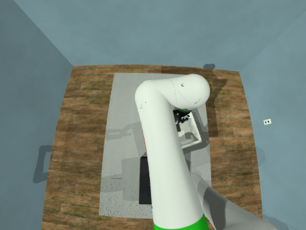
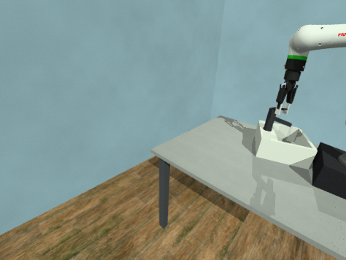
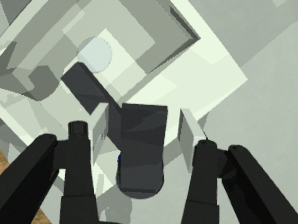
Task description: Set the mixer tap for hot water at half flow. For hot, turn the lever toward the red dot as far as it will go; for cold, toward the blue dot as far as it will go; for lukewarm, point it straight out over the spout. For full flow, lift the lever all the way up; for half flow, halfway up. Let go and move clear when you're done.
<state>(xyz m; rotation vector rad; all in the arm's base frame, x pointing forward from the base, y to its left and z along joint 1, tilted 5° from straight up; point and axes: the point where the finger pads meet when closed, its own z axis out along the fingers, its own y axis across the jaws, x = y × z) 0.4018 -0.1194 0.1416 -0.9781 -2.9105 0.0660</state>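
My hand is 1 cm short of the lever and 1 cm to the left of it. Also, from my hand: white basin (7 cm behind, 5 cm to the right, 24 cm below).
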